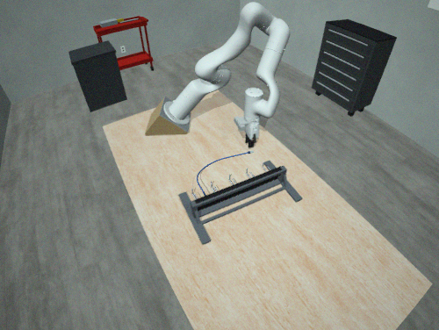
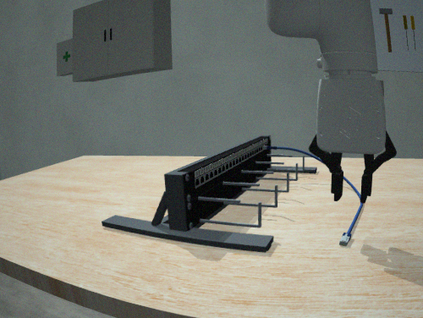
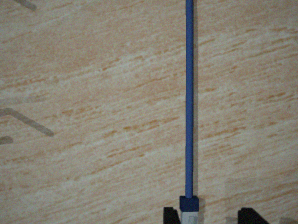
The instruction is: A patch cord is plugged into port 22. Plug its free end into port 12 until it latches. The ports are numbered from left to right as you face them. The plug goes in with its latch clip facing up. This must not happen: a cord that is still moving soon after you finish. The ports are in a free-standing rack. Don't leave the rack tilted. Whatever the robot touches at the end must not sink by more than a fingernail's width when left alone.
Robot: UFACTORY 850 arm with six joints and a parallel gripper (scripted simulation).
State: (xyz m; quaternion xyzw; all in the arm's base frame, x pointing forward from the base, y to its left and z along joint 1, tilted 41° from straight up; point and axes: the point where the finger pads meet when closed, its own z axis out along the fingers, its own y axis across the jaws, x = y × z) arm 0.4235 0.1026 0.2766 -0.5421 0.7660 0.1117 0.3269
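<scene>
Right now my hand is 80 mm above the plug and 20 mm to the right of it.
</scene>
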